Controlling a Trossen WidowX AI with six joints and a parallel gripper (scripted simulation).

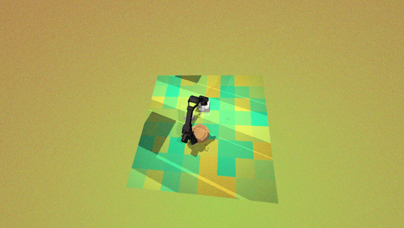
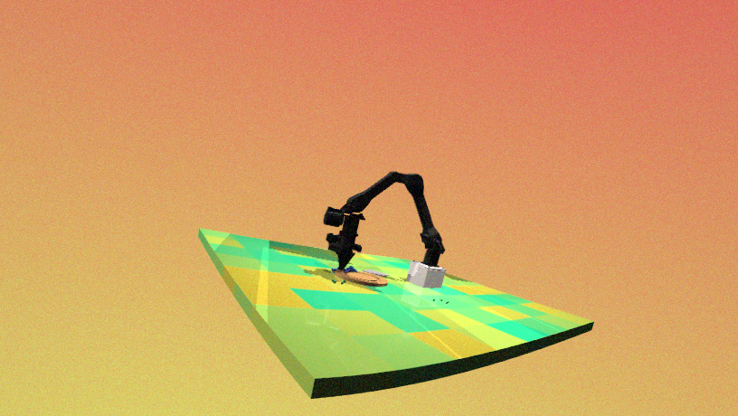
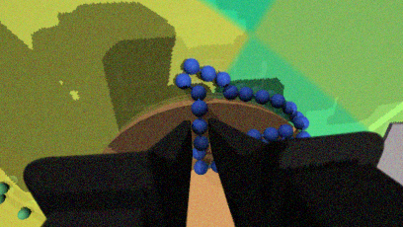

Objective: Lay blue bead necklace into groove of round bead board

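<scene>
My gripper tip is now 7 cm to the right of the round bead board, 4 cm past it and 1 cm above it. Also, from my gripper tip: flat grey piece: 22 cm behind, 3 cm to the right, 1 cm below.
</scene>
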